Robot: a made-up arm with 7 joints.
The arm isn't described. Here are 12 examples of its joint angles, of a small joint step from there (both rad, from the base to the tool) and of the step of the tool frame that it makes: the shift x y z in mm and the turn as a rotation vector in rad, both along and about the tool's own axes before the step.
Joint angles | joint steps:
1: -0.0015 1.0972 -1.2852 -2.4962 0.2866 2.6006 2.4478 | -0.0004 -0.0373 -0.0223 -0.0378 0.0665 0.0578 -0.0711
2: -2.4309 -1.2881 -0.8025 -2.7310 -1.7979 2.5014 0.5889 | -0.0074 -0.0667 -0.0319 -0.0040 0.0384 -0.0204 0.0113
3: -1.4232 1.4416 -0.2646 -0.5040 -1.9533 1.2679 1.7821 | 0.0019 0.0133 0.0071 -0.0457 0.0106 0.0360 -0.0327
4: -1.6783 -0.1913 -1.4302 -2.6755 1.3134 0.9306 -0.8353 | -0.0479 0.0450 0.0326 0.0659 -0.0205 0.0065 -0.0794
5: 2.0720 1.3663 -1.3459 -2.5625 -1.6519 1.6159 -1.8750 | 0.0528 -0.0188 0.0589 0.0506 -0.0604 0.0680 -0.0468
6: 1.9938 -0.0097 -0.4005 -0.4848 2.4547 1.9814 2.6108 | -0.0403 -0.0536 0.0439 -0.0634 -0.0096 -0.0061 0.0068
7: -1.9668 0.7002 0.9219 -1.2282 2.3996 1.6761 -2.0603 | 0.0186 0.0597 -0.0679 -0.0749 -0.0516 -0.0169 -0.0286
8: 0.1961 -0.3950 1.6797 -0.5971 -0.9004 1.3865 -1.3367 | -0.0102 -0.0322 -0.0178 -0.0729 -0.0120 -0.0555 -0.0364
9: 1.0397 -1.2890 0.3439 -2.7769 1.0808 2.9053 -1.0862 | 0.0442 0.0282 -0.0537 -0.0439 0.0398 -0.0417 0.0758
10: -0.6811 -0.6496 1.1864 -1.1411 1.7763 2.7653 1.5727 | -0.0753 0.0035 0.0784 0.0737 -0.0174 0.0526 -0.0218
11: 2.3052 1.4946 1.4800 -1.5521 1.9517 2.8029 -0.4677 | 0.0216 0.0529 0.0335 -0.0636 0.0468 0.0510 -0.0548
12: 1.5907 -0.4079 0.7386 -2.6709 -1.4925 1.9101 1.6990 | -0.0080 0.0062 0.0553 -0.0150 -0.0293 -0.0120 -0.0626
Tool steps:
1: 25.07 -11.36 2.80 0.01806 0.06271 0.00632
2: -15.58 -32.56 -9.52 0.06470 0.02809 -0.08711
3: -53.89 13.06 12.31 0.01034 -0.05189 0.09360
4: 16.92 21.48 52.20 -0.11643 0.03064 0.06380
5: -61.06 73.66 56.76 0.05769 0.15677 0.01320
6: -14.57 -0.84 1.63 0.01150 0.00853 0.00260
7: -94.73 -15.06 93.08 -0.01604 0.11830 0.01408
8: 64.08 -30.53 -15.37 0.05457 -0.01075 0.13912
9: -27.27 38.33 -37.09 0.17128 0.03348 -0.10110
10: -12.89 -6.45 -16.74 0.00238 -0.01570 0.05545
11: -56.01 -43.58 -45.79 -0.03320 0.05294 -0.08506
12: -21.59 14.93 18.80 -0.06957 -0.07785 0.06617
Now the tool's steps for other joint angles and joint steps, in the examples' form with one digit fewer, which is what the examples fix.
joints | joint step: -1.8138 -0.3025 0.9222 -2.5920 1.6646 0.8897 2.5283 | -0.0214 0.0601 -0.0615 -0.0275 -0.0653 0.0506 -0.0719
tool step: 21.0 -9.6 67.7 0.0141 0.0649 0.0661
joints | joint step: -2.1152 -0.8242 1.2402 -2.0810 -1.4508 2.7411 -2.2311 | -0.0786 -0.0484 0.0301 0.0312 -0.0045 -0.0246 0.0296
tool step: 29.5 0.8 -17.9 0.0267 -0.0725 0.0175
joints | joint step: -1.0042 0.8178 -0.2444 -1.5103 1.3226 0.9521 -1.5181 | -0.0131 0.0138 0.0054 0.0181 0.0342 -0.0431 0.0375
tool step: 3.8 -1.2 0.1 0.0222 -0.0440 -0.0140
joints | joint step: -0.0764 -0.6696 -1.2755 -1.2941 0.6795 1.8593 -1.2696 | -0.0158 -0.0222 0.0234 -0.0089 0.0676 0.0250 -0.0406
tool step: -1.4 -1.8 9.5 -0.0561 -0.0710 -0.0246
